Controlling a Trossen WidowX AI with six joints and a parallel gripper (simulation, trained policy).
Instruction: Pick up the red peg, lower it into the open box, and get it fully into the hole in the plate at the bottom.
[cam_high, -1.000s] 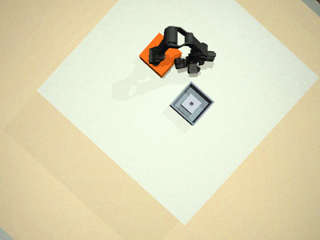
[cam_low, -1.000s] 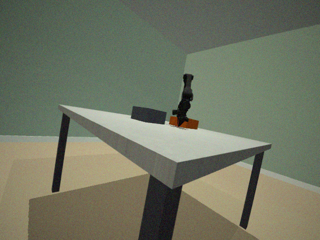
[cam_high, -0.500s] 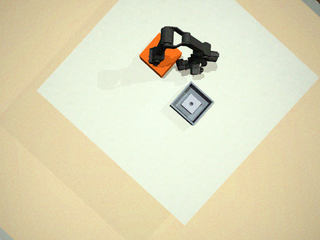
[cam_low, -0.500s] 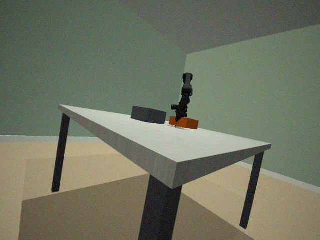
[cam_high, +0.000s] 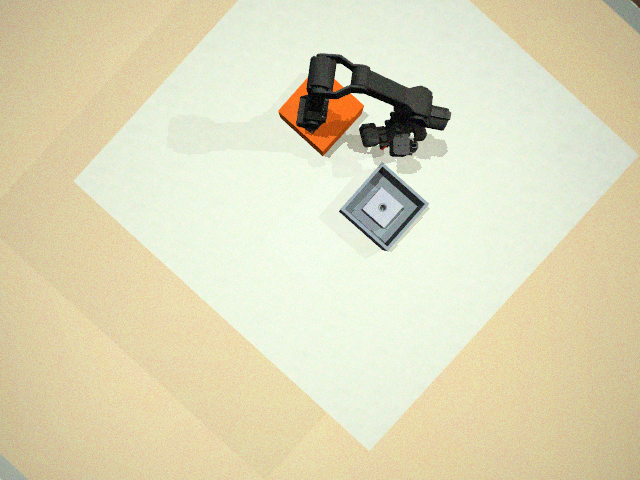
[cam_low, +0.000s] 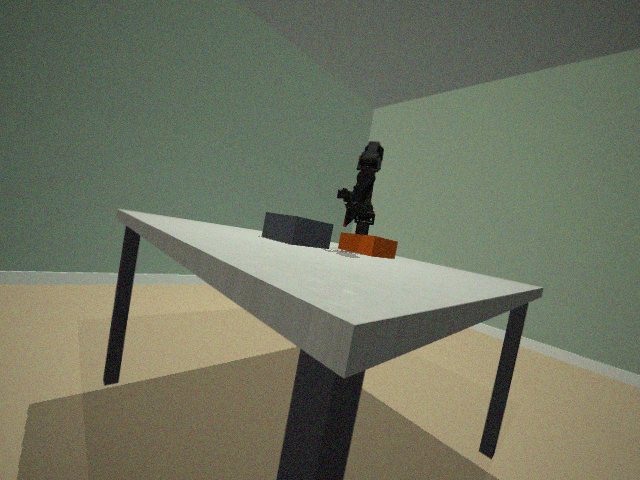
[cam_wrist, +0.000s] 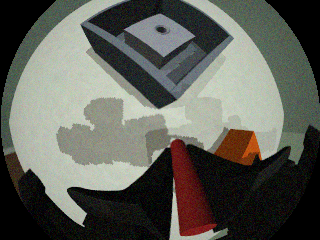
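My gripper tip is 14 cm to the left of the pale plate, 11 cm short of it and 6 cm above it. The rest, counted from my gripper tip: red peg (3 cm above, 1 cm to the left); then grey box (14 cm to the right, 11 cm ahead, 8 cm below).
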